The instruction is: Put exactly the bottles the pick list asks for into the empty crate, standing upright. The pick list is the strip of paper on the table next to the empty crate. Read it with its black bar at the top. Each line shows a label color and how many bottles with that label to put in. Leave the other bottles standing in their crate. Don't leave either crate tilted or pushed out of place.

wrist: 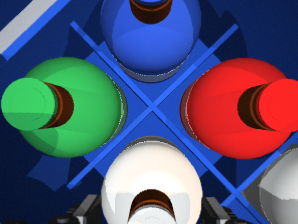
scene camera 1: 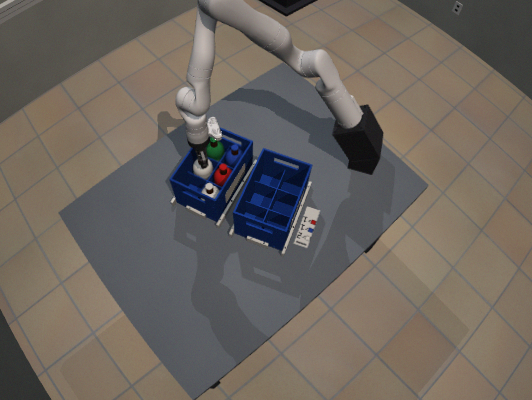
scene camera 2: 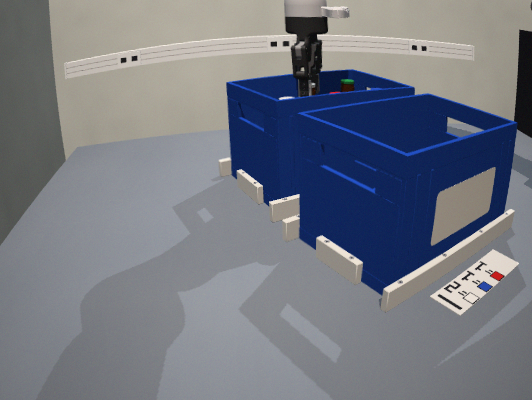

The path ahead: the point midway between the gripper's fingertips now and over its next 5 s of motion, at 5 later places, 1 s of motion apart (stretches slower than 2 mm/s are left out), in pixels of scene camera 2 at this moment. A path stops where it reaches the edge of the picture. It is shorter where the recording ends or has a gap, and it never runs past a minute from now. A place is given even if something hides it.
My gripper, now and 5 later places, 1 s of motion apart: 309,96; 309,83; 308,60; 307,37; 306,15; 311,4
